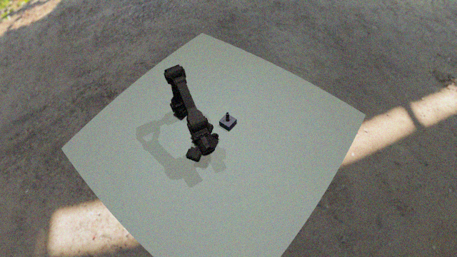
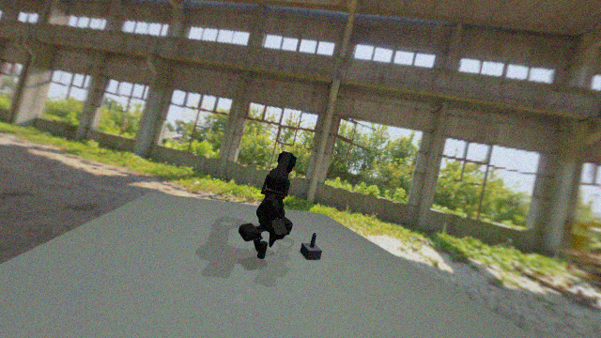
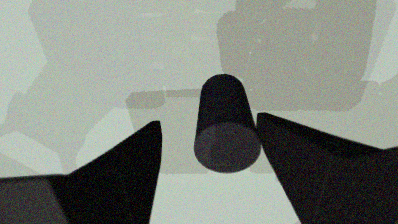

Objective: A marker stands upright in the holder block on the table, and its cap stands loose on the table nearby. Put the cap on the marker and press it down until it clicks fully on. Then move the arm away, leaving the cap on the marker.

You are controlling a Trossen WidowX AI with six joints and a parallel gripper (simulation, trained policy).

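My gripper tip is now 200 mm to the right of the grey holder block and 10 mm above it. From my gripper tip the other things lie so: black cap 10 mm to the right, 10 mm ahead.
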